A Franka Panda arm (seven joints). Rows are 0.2 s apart.
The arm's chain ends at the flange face. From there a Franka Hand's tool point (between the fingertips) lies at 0.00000 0.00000 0.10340 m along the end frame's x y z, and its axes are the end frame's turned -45 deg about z.
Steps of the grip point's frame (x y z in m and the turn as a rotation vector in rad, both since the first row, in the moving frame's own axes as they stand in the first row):
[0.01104 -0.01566 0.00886 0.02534 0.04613 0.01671]
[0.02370 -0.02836 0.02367 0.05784 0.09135 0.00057]
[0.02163 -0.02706 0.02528 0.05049 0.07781 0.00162]
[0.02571 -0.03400 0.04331 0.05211 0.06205 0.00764]
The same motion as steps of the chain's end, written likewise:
[-0.00483 -0.01367 0.00900 0.05054 0.01470 0.01671]
[-0.00574 -0.02593 0.02427 0.10549 0.02370 0.00057]
[-0.00584 -0.02506 0.02572 0.09072 0.01932 0.00162]
[-0.00662 -0.03389 0.04365 0.08072 0.00703 0.00764]

